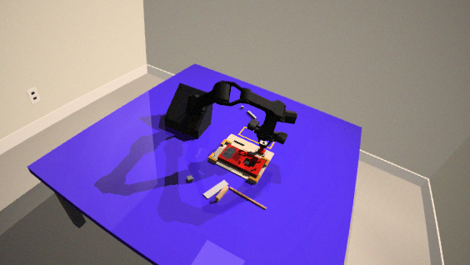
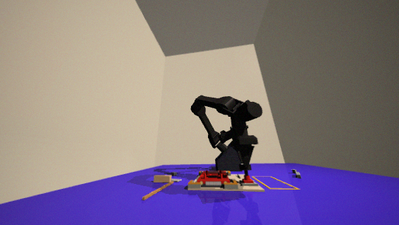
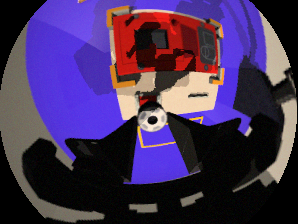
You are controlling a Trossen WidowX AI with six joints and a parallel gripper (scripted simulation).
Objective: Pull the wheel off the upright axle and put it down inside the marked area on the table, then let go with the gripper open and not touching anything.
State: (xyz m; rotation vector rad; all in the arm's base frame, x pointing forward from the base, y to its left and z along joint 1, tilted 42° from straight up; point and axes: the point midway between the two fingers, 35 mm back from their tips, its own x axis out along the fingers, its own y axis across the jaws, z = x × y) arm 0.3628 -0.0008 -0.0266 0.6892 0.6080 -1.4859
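Right now the upright axle is 2 cm below my gripper tip. From my gripper tip the other things lie so: thin wooden stick: 4 cm ahead, 29 cm to the right, 5 cm below; grey wheel: right at my gripper tip; wooden block: 6 cm behind, 33 cm to the right, 5 cm below.
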